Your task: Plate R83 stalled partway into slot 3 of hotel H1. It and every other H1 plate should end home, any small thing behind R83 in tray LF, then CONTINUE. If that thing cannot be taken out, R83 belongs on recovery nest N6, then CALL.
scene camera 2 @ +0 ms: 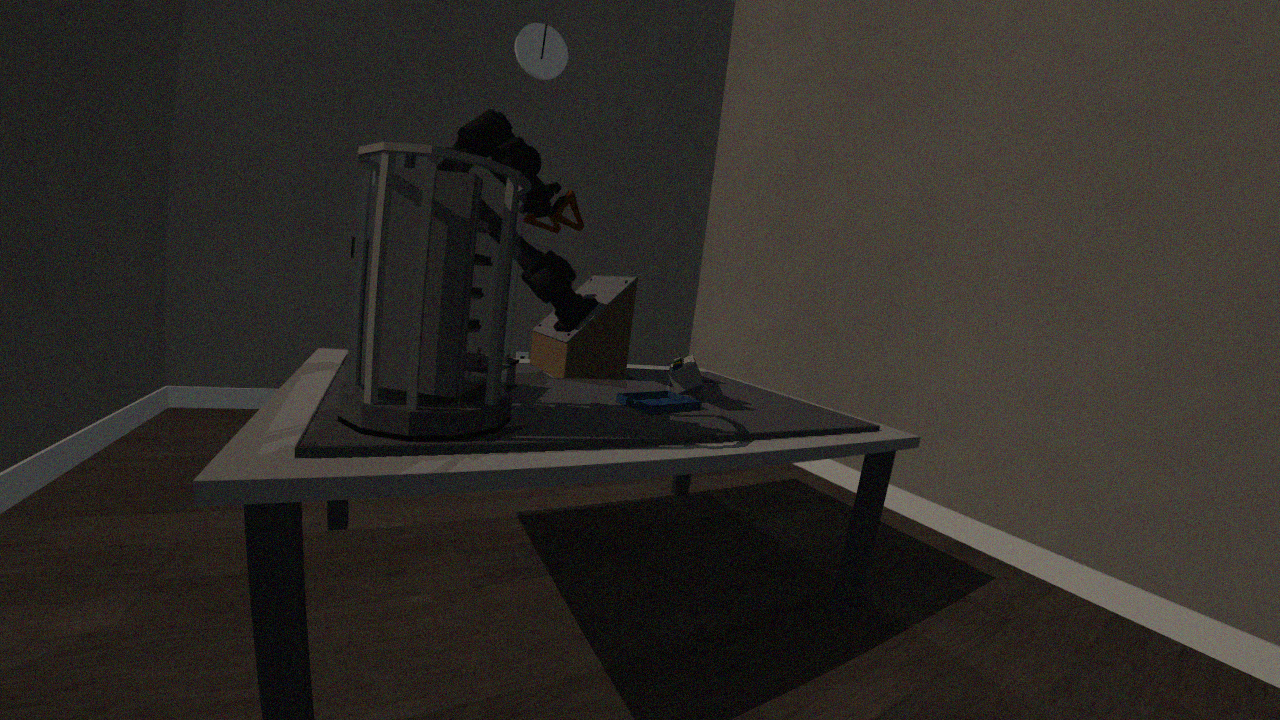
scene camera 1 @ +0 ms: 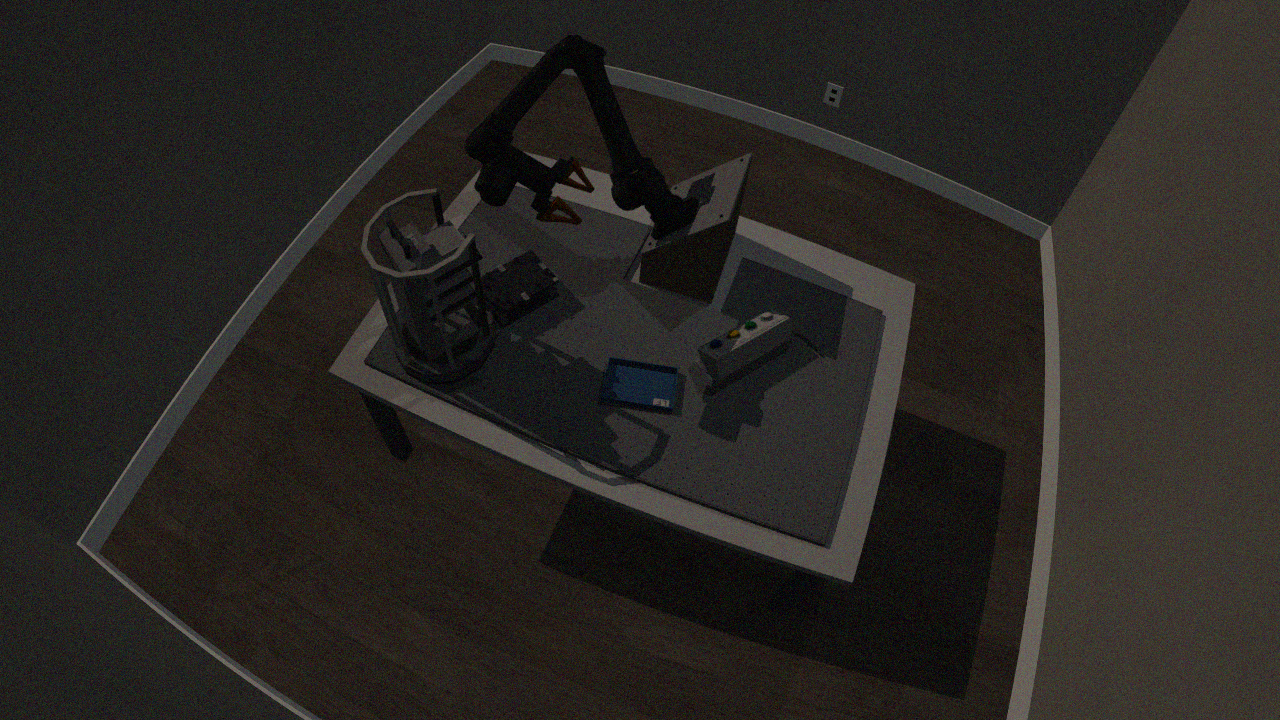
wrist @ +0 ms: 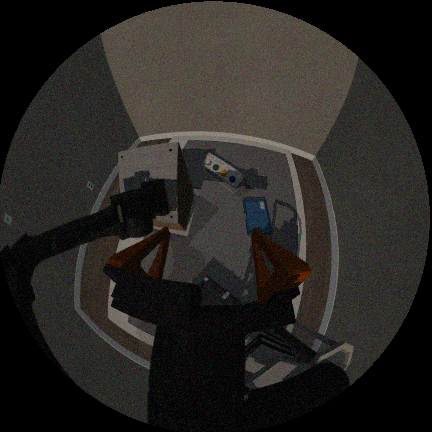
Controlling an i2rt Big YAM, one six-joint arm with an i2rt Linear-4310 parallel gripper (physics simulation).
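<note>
My gripper is open with nothing between its orange fingers, high above the table near the hotel's upper part. The hotel tower stands at the table's left end, a caged frame with stacked shelves; its shelves also show low in the wrist view. Pale surfaces show inside it, but I cannot tell R83, slot 3 or any small thing behind it. A blue tray lies on the mat with a small white label; no loose thing shows in it. A dark low fixture with pale marks sits beside the tower; I cannot read whether it is N6.
A pale box with blue, yellow, green and white buttons stands beyond the tray. The arm is mounted on a sloped wedge at the table's back. The light is dim, with shadows across the mat.
</note>
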